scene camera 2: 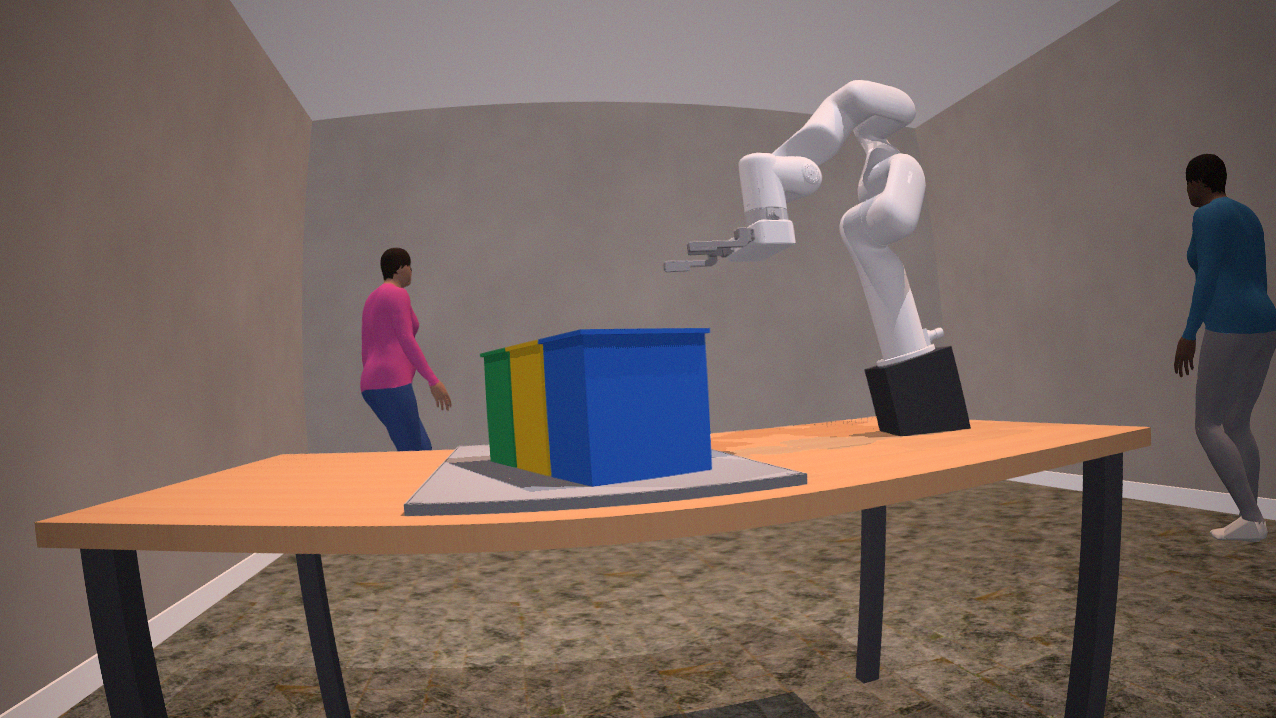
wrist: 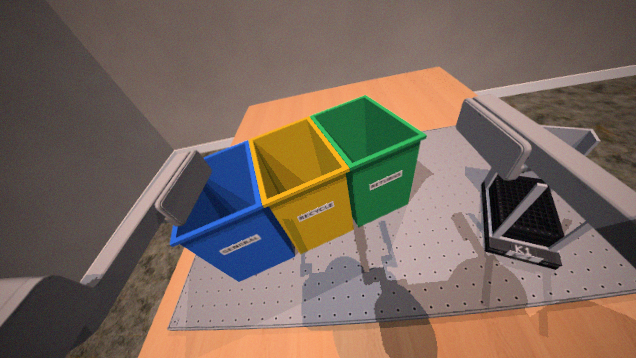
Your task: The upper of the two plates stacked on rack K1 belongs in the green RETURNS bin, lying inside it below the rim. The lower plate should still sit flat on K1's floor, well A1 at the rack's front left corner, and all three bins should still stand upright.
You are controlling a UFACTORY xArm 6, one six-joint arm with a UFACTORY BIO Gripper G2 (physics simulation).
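Places are measured from the arm's base along level axes (x ahead, y left, z up), in metres.
Pixels of known places: hand, its tool point: [scene camera 2: 688, 258] [wrist: 322, 162]; arm's base, origin of its link: [scene camera 2: 906, 357].
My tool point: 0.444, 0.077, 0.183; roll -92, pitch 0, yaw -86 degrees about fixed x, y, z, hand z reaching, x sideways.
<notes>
For each thing: its top centre in the pictures, then the offset to it from my tool point, as dx, dy, dz. "spot": a spot on its surface instead. Level surfaces: height alone.
- green RETURNS bin, centre of its top: [scene camera 2: 543, 349] [wrist: 359, 123] +0.240, -0.034, -0.134
- yellow RECYCLE bin, centre of its top: [scene camera 2: 578, 342] [wrist: 290, 151] +0.188, +0.086, -0.134
- blue GENERAL bin, centre of its top: [scene camera 2: 622, 333] [wrist: 216, 181] +0.136, +0.206, -0.134
- grey perforated board, height of its surface: dz -0.314
- wooden table, height of its surface: dz -0.327
- light grey raised part, a spot on its surface: [wrist: 575, 137] spot: +0.184, -0.359, -0.174
My gripper [scene camera 2: 678, 257] [wrist: 339, 164] is open and empty, with its fingers wide apart, high above the board. In the wrist view, rack K1 [wrist: 522, 251] stands at the right, partly behind my right finger. A black plate with a grid of wells [wrist: 542, 220] lies in it, crossed by a thin grey bar; the two stacked plates cannot be told apart, and well A1 cannot be made out. The green RETURNS bin [scene camera 2: 499, 410] [wrist: 382, 200] stands upright, and no plate shows inside it. The yellow RECYCLE bin [scene camera 2: 528, 401] [wrist: 325, 230] and blue GENERAL bin [scene camera 2: 651, 401] [wrist: 250, 262] stand upright beside it.
The bins stand in a row on a grey perforated board [scene camera 2: 758, 475] [wrist: 225, 305] on the wooden table [scene camera 2: 267, 486]. A light grey raised part [wrist: 575, 137] shows behind K1. Two people stand beyond the table in the scene view.
</notes>
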